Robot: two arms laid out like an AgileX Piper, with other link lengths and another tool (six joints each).
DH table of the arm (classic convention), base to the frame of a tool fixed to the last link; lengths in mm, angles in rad. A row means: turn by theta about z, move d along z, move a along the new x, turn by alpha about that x. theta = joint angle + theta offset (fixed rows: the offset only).
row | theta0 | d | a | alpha
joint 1 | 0 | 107.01 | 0 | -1.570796
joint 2 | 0.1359 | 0 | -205.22 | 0
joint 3 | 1.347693 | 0 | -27.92 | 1.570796
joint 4 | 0 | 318.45 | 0 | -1.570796
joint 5 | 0 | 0 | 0 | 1.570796
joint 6 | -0.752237 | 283.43 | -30.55 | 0.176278
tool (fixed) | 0 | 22.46 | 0 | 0
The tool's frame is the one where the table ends.
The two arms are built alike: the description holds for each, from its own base.
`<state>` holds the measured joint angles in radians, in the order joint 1, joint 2, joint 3, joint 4, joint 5, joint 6, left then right.
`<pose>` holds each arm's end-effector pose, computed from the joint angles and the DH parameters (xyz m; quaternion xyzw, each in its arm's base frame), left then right.
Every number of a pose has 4 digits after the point. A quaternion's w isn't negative.
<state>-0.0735 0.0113 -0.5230 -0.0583 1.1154 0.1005 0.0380 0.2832 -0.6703 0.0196 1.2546 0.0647</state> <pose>0.3225 -0.0237 0.2116 -0.2029 0.8073 -0.2777 0.4796 0.3174 0.0340 0.1647 -0.2945 0.8492 -0.1891 0.3955</pose>
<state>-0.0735 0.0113 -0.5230 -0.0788 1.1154 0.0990 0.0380 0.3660 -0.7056 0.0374 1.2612 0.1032</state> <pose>0.3221 -0.0290 0.2117 -0.2030 0.8062 -0.2875 0.4756 0.3219 0.0381 0.1553 -0.2833 0.8666 -0.1674 0.3752</pose>
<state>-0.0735 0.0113 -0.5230 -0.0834 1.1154 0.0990 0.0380 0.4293 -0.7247 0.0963 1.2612 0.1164</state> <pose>0.3220 -0.0302 0.2117 -0.2029 0.8060 -0.2896 0.4747 0.3246 0.0545 0.1462 -0.2813 0.8780 -0.1316 0.3642</pose>
